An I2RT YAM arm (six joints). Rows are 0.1 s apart.
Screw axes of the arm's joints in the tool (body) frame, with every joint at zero. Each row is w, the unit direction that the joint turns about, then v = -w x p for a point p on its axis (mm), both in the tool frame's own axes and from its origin. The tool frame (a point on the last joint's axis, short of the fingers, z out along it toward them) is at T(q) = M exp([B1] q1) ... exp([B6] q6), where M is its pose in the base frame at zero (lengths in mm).
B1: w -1 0 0 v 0 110.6 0
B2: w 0 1 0 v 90.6 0 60
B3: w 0 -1 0 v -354.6 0 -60
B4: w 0 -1 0 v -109.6 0 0
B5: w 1 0 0 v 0 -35.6 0
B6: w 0 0 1 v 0 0 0
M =
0 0 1 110.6
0 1 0 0
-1 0 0 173.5
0 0 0 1
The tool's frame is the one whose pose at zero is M.
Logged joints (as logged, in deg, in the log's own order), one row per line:
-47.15 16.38 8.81 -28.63 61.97 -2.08
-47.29 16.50 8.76 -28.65 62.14 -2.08
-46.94 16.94 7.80 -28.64 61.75 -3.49
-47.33 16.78 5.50 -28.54 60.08 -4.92
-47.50 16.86 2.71 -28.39 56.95 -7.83
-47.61 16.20 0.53 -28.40 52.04 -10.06
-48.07 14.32 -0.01 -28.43 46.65 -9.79
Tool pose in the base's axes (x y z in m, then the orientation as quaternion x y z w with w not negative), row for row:
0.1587 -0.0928 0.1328 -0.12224 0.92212 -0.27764 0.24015
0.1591 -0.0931 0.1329 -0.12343 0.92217 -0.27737 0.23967
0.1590 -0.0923 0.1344 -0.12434 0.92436 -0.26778 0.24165
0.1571 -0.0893 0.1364 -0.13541 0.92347 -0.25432 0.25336
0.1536 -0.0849 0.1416 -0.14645 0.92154 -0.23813 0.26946
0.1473 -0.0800 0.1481 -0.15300 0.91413 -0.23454 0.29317
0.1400 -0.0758 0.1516 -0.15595 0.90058 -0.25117 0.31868
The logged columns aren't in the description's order. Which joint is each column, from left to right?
Columns, left to right: q6, q3, q5, q1, q2, q4.
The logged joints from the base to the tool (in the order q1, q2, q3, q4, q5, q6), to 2 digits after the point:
-28.63 61.97 16.38 -2.08 8.81 -47.15
-28.65 62.14 16.50 -2.08 8.76 -47.29
-28.64 61.75 16.94 -3.49 7.80 -46.94
-28.54 60.08 16.78 -4.92 5.50 -47.33
-28.39 56.95 16.86 -7.83 2.71 -47.50
-28.40 52.04 16.20 -10.06 0.53 -47.61
-28.43 46.65 14.32 -9.79 -0.01 -48.07

